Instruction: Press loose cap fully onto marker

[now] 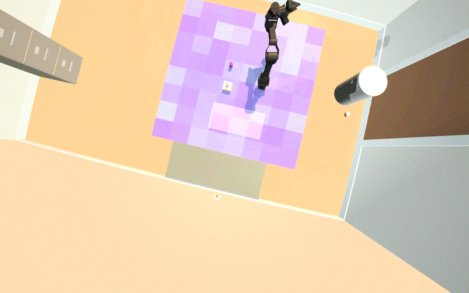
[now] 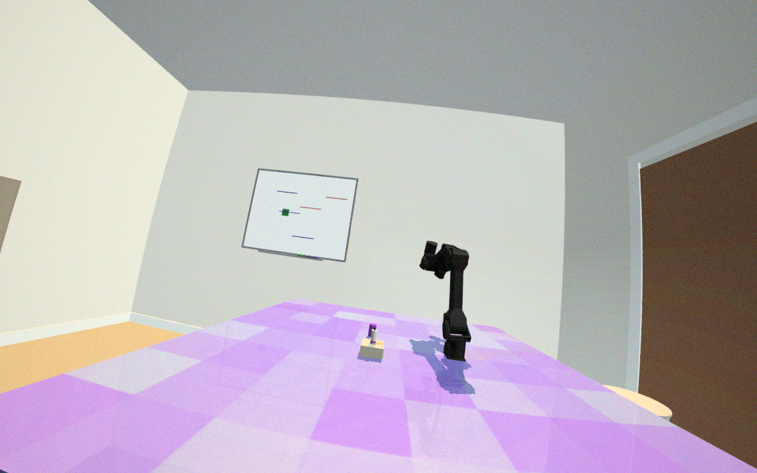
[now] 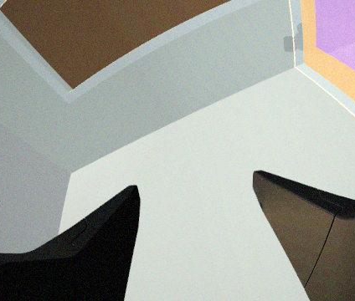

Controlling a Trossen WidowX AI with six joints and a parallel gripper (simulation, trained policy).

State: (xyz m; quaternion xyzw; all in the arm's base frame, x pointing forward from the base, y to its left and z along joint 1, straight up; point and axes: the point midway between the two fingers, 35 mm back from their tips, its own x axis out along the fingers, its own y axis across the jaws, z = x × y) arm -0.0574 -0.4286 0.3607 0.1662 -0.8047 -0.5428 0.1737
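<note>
Now: gripper tip 39 cm short of the purple cap, 34 cm to the right of it and 34 cm above it. Also, from my gripper tip: holder block (38 cm ahead, 53 cm to the left, 35 cm below).
</note>
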